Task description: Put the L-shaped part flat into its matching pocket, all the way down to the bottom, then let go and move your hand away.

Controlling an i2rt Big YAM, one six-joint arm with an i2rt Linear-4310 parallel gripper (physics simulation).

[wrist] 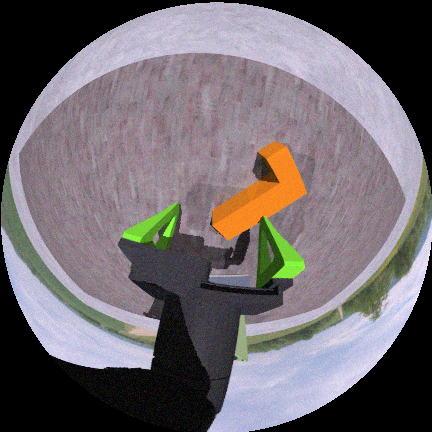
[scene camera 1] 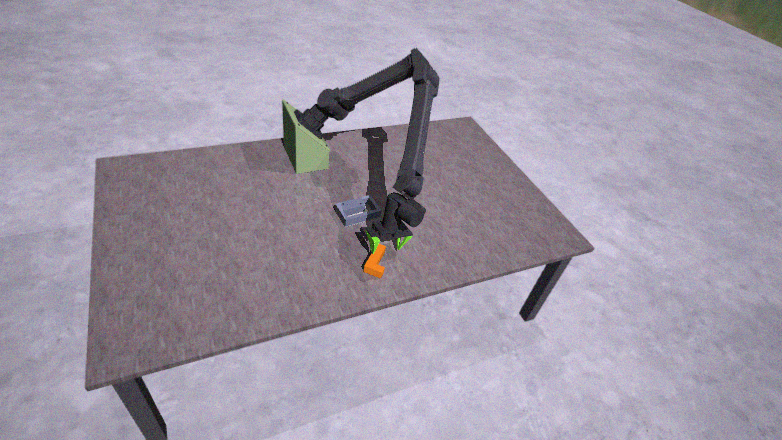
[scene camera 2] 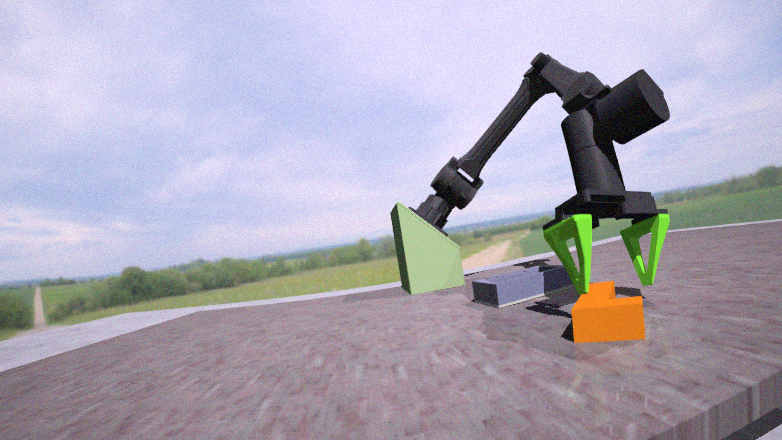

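Where they show: gripper, fingertip midpoint: (wrist: pixel 219 212) (scene camera 1: pixel 385 251) (scene camera 2: pixel 617 289); arm's base, origin of the base link: (scene camera 1: pixel 307 125) (scene camera 2: pixel 423 227).
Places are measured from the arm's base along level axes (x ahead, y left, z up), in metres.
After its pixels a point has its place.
Observation:
The orange L-shaped part (scene camera 1: pixel 375 265) {x 0.626, y 0.056, z -0.126 m} (scene camera 2: pixel 608 322) {x 0.638, y 0.044, z -0.139 m} (wrist: pixel 265 202) {x 0.595, y 0.068, z -0.126 m} lies flat on the table, near its front edge. My gripper (scene camera 1: pixel 386 250) {x 0.571, y 0.113, z -0.133 m} (scene camera 2: pixel 616 288) {x 0.571, y 0.113, z -0.133 m} (wrist: pixel 219 212) {x 0.571, y 0.113, z -0.133 m} is open and empty, with its green fingers pointing down. It is over the rear end of the part's long arm. In the wrist view one fingertip is close beside the long arm and the other stands well to the left; I cannot tell if the near one touches it. The blue-grey block with the pocket (scene camera 1: pixel 354 220) {x 0.409, y 0.061, z -0.133 m} (scene camera 2: pixel 511 287) {x 0.410, y 0.051, z -0.130 m} (wrist: pixel 228 279) {x 0.408, y 0.068, z -0.143 m} stands behind the part, partly hidden by the arm and its shadow.
The pale green wedge-shaped mount (scene camera 1: pixel 312 154) {x 0.085, y -0.002, z -0.074 m} (scene camera 2: pixel 429 262) {x 0.085, y -0.012, z -0.088 m} (wrist: pixel 242 340) {x 0.087, y -0.050, z -0.036 m} stands at the back of the table (scene camera 1: pixel 207 262) {x 0.449, y -0.427, z -0.156 m} and carries the arm's base. The arm arches from it over the right of the pocket block. The table's front edge lies a short way beyond the part.

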